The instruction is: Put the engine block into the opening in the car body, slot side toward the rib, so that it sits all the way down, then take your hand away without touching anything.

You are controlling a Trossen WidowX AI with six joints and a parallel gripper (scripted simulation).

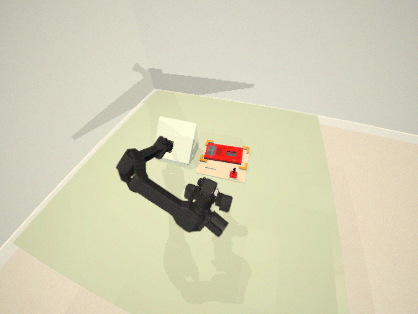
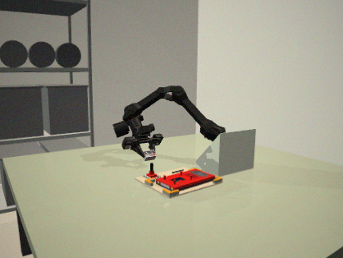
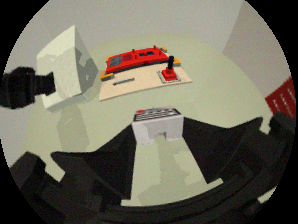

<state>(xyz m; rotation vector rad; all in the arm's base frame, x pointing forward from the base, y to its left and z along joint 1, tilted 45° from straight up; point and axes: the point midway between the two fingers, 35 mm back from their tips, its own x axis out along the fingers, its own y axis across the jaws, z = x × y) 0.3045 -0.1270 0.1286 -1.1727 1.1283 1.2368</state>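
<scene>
Now: the black upright peg 6 cm ahead of my gripper tip, 14 cm to the left of it and 1 cm below it. From my gripper tip the other things lie so: grey engine block 1 cm to the right.
</scene>
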